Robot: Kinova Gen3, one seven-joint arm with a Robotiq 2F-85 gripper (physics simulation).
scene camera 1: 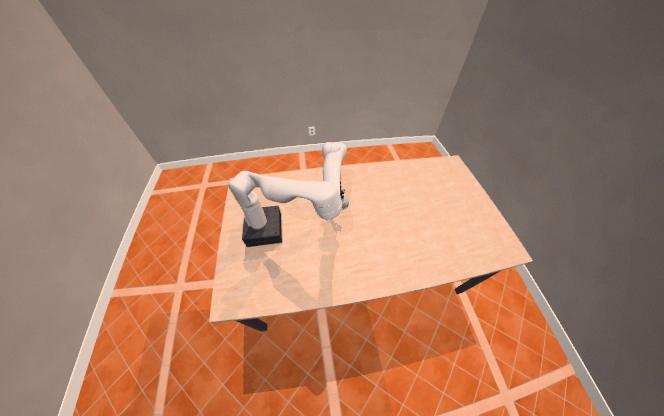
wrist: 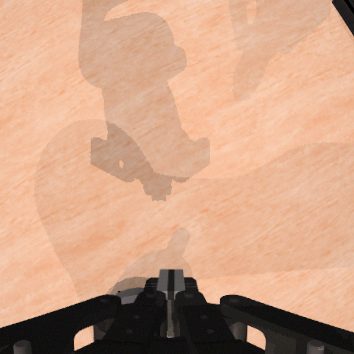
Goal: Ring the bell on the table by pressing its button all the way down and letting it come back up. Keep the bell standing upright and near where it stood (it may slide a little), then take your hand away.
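Where they show: gripper, fingertip midpoint: [wrist: 171, 284]; arm's base, origin of the base link: [scene camera 1: 258, 221].
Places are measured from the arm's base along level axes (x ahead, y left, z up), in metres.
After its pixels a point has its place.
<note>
The grey bell [scene camera 1: 345, 204] {x 0.471, y 0.167, z -0.058 m} shows in the scene view beside the arm's wide white elbow, which hides part of it. In the wrist view a thin strip of the bell's dark rim [wrist: 131, 296] {x 0.445, y 0.160, z -0.063 m} shows behind the fingers, at their left; the rest of the bell and its button are hidden. My gripper [scene camera 1: 342, 192] {x 0.395, y 0.131, z 0.028 m} [wrist: 171, 284] {x 0.395, y 0.131, z 0.028 m} is shut with nothing between the fingers. In the wrist view the gripper's shadow and a rounded shadow with a short stub, near the bell, lie apart on the table. Whether the bell stands fully upright is hard to tell.
The wooden table [scene camera 1: 425, 225] {x 0.939, y 0.042, z -0.086 m} carries the arm's black base [scene camera 1: 270, 232] {x 0.078, y -0.063, z -0.002 m} at its left side. The white arm [scene camera 1: 295, 190] {x 0.270, y -0.148, z 0.421 m} reaches over the table from the base. Arm shadows lie across the tabletop. Grey walls stand around the tiled floor.
</note>
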